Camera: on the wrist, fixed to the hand. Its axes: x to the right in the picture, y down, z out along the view.
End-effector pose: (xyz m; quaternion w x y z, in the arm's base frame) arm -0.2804 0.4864 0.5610 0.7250 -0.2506 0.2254 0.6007
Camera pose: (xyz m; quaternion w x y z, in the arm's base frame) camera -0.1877 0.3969 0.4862 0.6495 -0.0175 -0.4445 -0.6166
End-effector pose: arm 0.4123 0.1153 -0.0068 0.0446 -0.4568 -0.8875 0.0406
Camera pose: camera 0.3488 0.0584 0.1155 0.2205 -0.8566 0.4519 -0.1160
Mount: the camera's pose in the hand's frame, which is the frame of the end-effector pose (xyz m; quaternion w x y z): -0.0045 -0.0980 -0.1122 0.0047 0.0221 -0.3036 -0.9525
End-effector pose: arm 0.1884 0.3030 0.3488 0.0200 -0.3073 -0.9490 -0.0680
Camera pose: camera 0.1342 0.2059 0.4481 0.3460 -0.8823 0.3047 -0.0949
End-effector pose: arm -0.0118 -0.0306 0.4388 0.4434 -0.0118 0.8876 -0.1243
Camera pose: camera -0.1065 -0.1014 0.5296 0.1534 -0.8734 -0.1444 -0.4390
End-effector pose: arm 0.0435 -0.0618 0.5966 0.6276 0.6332 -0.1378 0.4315
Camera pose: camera 0.0691 0.0561 0.5092 0.3581 0.2791 0.4215 -0.7850
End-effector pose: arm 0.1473 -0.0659 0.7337 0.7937 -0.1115 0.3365 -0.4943
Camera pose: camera 0.0042 -0.0922 0.7016 0.3625 0.4536 0.3565 0.7319
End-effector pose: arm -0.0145 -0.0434 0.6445 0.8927 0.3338 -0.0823 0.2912
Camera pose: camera 0.0328 -0.0328 0.5036 0.2492 0.1881 0.0530 -0.9485
